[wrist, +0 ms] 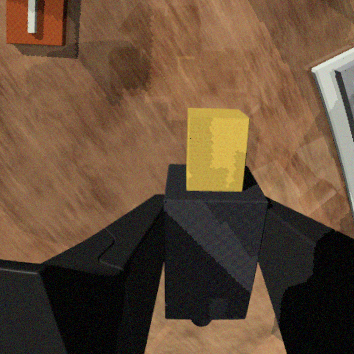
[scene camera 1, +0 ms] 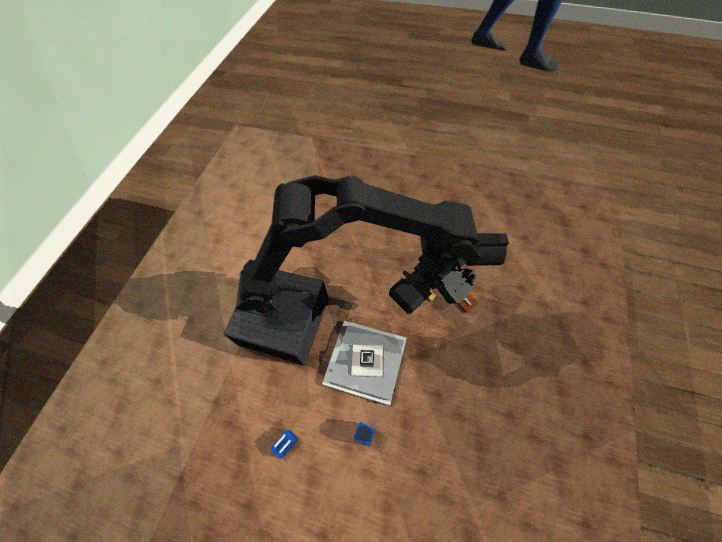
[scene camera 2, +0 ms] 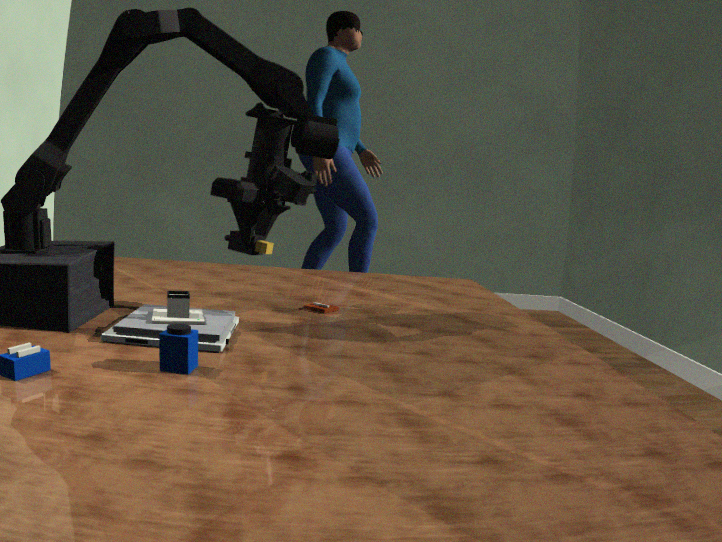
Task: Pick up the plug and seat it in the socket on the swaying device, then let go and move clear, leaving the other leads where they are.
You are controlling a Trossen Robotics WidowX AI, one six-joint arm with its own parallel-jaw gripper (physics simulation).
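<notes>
My gripper [scene camera 1: 434, 290] [scene camera 2: 250, 241] [wrist: 209, 207] is shut on the plug, a dark block with a yellow end [scene camera 1: 431, 296] [scene camera 2: 264, 247] [wrist: 217, 150]. It holds the plug above the table, beyond the device in the second scene view. The yellow end sticks out past the fingertips. The device [scene camera 1: 339, 370] [scene camera 2: 220, 318] is a grey slab on a white-edged base; its edge [wrist: 326, 92] shows at the right of the wrist view. The dark-rimmed socket [scene camera 1: 366, 357] [scene camera 2: 178, 305] stands upright on a cream plate at its middle. The plug is apart from the socket.
An orange piece with a pale strip [scene camera 1: 468, 302] [scene camera 2: 323, 308] [wrist: 49, 25] lies below and beside the gripper. A blue block with a round black top [scene camera 1: 364, 433] [scene camera 2: 178, 352] and a blue block with white strips [scene camera 1: 283, 443] [scene camera 2: 26, 364] lie before the device.
</notes>
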